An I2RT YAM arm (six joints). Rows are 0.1 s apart.
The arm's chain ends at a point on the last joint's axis. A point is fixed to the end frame.
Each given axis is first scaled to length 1.
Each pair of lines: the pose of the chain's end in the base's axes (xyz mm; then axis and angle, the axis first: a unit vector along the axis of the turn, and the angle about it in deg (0 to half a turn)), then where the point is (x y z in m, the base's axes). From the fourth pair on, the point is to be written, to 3 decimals.
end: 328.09, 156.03, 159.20, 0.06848, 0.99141, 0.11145, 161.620
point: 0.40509 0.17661 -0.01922
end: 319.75, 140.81, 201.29, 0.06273, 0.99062, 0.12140, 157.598
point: 0.40931 0.16413 0.02918
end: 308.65, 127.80, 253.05, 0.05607, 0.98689, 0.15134, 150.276
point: 0.41996 0.15960 0.09562
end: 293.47, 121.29, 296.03, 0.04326, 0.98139, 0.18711, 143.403
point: 0.423 0.164 0.156
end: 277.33, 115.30, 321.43, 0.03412, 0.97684, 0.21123, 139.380
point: 0.416 0.165 0.193
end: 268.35, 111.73, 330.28, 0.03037, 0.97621, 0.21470, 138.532
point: 0.409 0.162 0.205
